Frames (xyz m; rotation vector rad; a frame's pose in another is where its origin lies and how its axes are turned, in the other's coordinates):
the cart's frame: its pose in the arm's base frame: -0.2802 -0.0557 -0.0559 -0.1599 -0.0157 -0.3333
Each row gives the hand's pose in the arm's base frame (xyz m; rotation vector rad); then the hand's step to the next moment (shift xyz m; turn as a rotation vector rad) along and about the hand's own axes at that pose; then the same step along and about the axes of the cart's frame.
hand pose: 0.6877 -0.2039 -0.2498 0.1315 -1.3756 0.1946
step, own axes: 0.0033 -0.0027 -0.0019 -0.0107 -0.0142 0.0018
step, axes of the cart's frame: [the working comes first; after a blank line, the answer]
step, axes of the arm's base frame: 0.0030 -0.0020 0.0029 -0.0006 -0.0149 -0.0099

0.0036 -0.0014 0.0026 0.0038 -0.0126 -0.0121
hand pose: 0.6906 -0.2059 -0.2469 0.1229 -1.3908 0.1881
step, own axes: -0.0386 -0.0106 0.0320 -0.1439 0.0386 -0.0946
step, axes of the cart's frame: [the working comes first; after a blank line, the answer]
step, axes of the arm's base frame: -0.0352 -0.0190 -0.0321 0.0592 0.0478 -0.1592

-0.0284 -0.0243 -0.0351 0.0338 0.0884 -0.1489
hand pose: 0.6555 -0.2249 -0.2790 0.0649 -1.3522 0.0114
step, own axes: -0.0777 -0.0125 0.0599 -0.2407 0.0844 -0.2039
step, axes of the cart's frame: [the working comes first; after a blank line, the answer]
step, axes of the arm's base frame: -0.0747 -0.0134 -0.0634 0.1427 0.1022 -0.2754

-0.0689 -0.0272 -0.0656 0.0902 0.1843 -0.2540
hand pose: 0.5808 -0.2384 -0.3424 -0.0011 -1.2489 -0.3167
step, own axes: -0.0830 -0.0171 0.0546 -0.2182 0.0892 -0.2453
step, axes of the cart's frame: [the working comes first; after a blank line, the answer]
step, axes of the arm's base frame: -0.0780 0.0126 -0.0626 0.1886 0.0943 -0.2669

-0.0804 -0.0041 -0.0607 0.1365 0.1907 -0.2465
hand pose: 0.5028 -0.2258 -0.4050 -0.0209 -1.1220 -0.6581
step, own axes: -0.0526 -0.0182 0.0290 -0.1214 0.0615 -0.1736
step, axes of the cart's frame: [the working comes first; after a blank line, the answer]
step, axes of the arm's base frame: -0.0470 0.0201 -0.0364 0.1415 0.0497 -0.1618

-0.0525 0.0089 -0.0333 0.1108 0.1174 -0.1503
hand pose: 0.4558 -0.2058 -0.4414 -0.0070 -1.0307 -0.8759
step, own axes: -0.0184 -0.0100 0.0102 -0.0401 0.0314 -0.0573
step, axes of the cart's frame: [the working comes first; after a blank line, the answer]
step, axes of the arm's base frame: -0.0179 0.0089 -0.0120 0.0537 0.0239 -0.0492

-0.0203 0.0042 -0.0106 0.0410 0.0474 -0.0442
